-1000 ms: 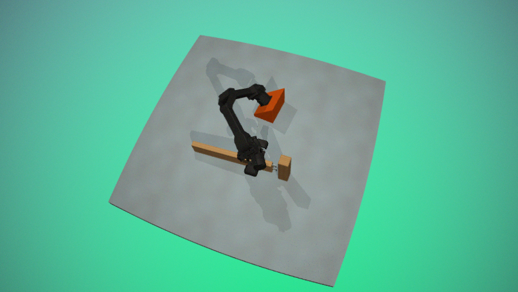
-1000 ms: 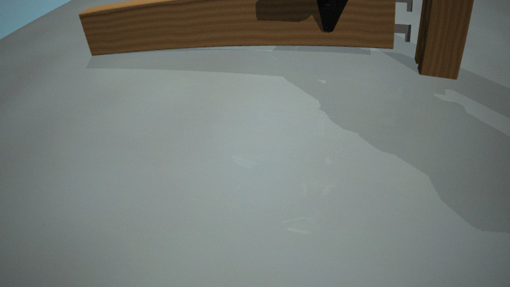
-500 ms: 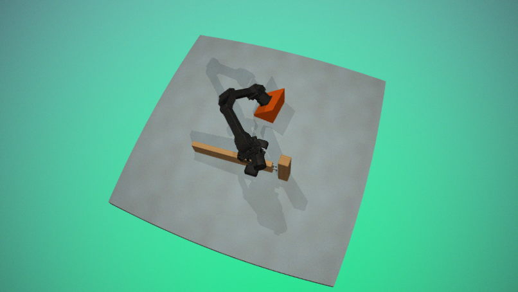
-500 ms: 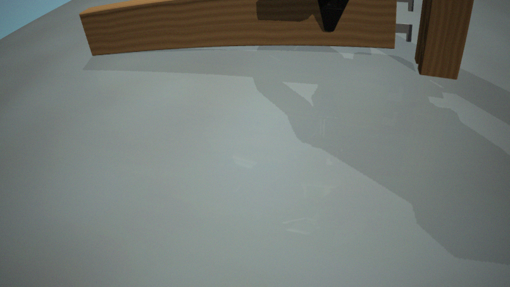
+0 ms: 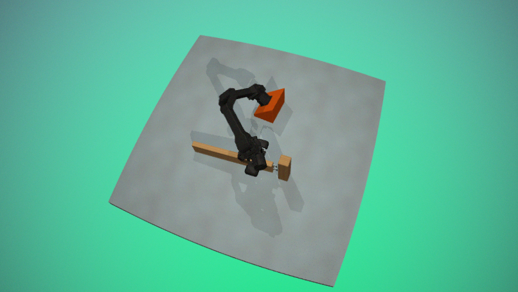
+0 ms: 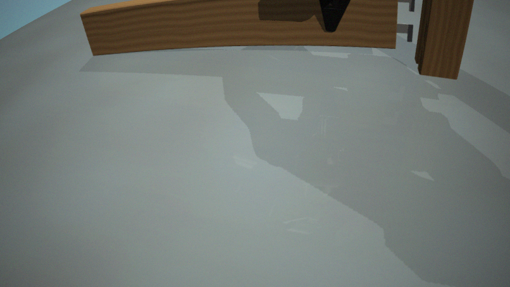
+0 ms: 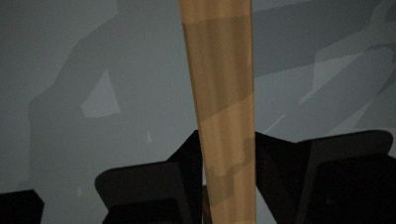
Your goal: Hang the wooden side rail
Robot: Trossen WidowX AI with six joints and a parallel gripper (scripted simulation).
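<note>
Right now the headboard post is 1 cm behind my gripper tip, 14 cm to the left of it and 4 cm above it.
</note>
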